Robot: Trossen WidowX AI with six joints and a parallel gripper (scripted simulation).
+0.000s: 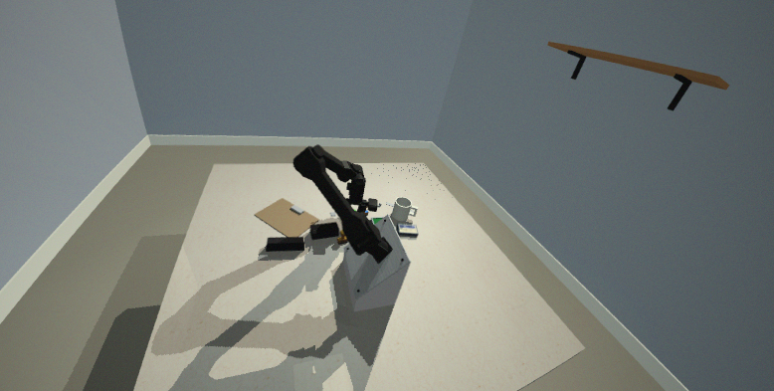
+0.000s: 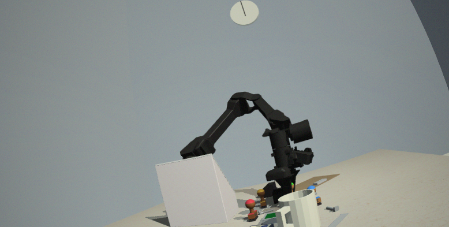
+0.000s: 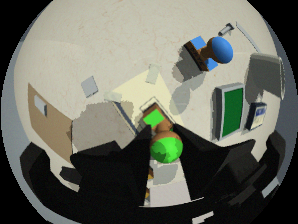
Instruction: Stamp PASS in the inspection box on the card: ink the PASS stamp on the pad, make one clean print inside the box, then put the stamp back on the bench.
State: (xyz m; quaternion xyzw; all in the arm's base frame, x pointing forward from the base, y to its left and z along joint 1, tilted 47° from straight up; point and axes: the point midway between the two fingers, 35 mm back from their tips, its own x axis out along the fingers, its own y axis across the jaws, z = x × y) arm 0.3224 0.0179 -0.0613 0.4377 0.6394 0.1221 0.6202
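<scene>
Right now the cream card is 40 mm below my gripper tip, 10 mm to the left of it and 10 mm ahead of it. Round my gripper tip: ink pad: 110 mm to the right, 50 mm behind, 30 mm below; then orange-knobbed stamp: 100 mm behind, 80 mm to the left, 10 mm below; then blue-knobbed stamp: 80 mm to the right, 50 mm ahead, 20 mm below.
</scene>
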